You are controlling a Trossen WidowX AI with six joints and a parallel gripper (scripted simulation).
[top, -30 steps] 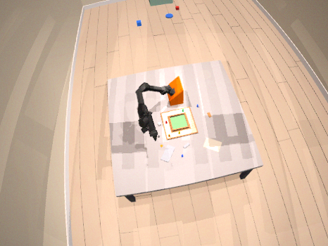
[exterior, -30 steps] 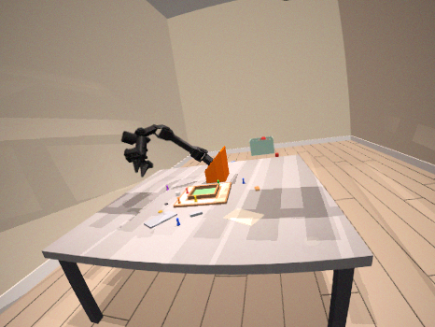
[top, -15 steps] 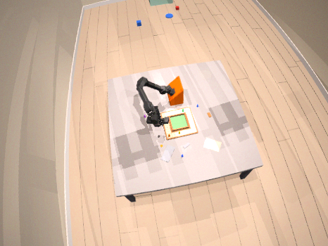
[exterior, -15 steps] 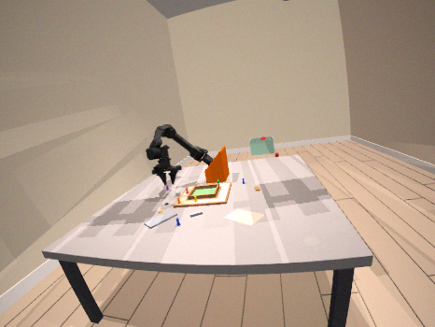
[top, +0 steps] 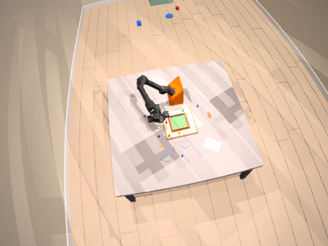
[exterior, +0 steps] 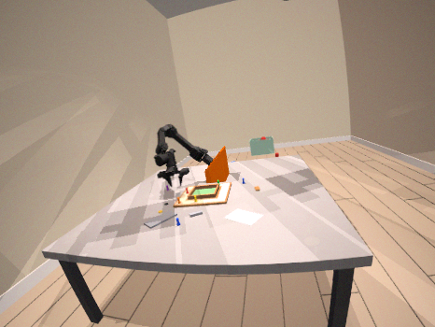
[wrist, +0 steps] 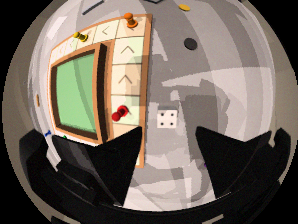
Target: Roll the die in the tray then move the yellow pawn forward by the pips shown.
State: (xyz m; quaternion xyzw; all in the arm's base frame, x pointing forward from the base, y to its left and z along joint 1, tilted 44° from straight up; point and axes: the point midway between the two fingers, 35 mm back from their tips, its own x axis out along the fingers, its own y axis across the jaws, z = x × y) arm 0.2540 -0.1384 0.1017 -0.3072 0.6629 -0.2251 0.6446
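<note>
My gripper tip is now 50 mm above the grey die. Round my gripper tip: red pawn (60 mm to the left, 30 mm below); purple pawn (120 mm to the right, 110 mm behind, 40 mm below); green tray (170 mm to the left, 50 mm below, 20 mm ahead).
</note>
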